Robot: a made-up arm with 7 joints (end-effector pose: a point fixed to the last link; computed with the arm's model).
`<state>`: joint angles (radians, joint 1 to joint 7).
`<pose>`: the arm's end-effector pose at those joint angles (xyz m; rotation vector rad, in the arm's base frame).
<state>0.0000 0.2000 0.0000 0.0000 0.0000 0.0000 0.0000</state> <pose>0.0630 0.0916 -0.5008 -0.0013 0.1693 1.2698</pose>
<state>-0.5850 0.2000 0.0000 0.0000 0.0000 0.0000 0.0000</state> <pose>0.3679 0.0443 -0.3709 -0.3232 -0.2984 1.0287</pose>
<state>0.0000 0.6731 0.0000 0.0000 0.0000 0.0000 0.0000</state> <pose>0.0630 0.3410 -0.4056 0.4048 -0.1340 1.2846</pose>
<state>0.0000 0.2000 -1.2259 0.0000 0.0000 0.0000 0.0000</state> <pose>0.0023 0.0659 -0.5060 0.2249 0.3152 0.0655</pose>
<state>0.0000 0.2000 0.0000 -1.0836 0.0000 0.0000 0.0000</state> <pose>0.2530 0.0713 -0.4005 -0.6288 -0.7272 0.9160</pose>
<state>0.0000 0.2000 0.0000 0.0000 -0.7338 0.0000 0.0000</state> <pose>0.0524 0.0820 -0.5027 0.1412 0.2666 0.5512</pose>
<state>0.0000 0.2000 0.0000 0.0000 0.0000 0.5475 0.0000</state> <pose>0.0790 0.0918 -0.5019 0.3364 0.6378 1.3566</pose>
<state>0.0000 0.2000 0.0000 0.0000 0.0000 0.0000 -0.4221</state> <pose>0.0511 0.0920 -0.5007 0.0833 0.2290 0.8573</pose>
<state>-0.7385 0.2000 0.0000 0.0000 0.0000 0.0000 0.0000</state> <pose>0.4302 0.0226 -0.3112 -0.4042 -0.4178 0.9555</pose>
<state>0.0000 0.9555 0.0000 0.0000 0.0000 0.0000 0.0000</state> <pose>0.0630 0.4591 -0.2973 0.6461 -0.3175 1.2691</pose>
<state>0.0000 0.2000 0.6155 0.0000 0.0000 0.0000 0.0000</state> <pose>0.0714 0.1247 -0.4940 -0.1387 0.0624 1.8658</pose>
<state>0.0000 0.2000 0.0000 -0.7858 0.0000 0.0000 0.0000</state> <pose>0.2138 0.0808 -0.4476 -0.4625 -0.4860 1.0366</pose>
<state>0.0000 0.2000 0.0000 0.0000 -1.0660 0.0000 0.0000</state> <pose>0.0458 0.0807 -0.5030 0.1987 0.3008 0.2236</pose>
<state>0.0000 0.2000 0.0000 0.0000 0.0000 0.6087 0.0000</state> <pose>0.0807 0.0920 -0.5025 0.3748 0.6906 1.3622</pose>
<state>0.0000 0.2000 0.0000 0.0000 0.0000 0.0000 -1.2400</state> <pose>0.0331 0.1055 -0.4980 0.2272 0.3164 0.0515</pose>
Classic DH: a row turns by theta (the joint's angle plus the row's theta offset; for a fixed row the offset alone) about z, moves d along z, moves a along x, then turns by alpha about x. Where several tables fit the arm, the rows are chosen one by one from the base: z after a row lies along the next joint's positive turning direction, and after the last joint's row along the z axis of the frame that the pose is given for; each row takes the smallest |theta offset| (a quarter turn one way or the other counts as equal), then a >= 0, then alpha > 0; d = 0 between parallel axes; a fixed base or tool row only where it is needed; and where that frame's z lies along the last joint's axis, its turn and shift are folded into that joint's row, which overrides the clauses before.
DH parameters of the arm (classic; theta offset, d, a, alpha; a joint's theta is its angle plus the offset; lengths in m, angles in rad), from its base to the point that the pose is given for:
base (fixed): 0 0.0781 -0.014 -1.2217
joint 1: 1.5708 0.013 0.0197 1.5708
joint 2: 1.2217 0.028 -0.011 -1.5708
joint 3: -1.5708 -0.359 0.059 -1.5708
joint 4: 0 -0.021 -0.028 1.5708
joint 5: 0 -0.238 0.024 -1.5708
joint 6: 0 0.019 -0.011 1.5708
joint 7: -0.4112 0.1003 0.0158 -0.3206
tool (fixed): 1.671 -0.0751 0 0

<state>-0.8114 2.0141 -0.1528 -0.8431 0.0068 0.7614 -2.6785</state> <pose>0.1420 0.4171 0.4134 2.0492 0.9662 -0.1812</pose>
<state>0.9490 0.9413 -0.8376 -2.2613 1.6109 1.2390 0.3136</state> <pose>-0.1377 0.1178 -0.2616 -0.5291 1.9942 1.2425</pose>
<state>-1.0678 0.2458 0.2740 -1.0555 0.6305 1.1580 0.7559</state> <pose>0.5516 0.0324 0.1077 -1.5215 0.1977 1.5208</pose>
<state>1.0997 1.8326 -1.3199 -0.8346 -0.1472 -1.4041 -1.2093</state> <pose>-0.2562 0.5928 0.0777 -0.7347 0.5959 -1.1367</pose>
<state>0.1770 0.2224 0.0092 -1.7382 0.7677 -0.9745 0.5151</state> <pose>0.2218 0.0836 -0.3246 -2.4242 -1.5753 0.7959</pose>
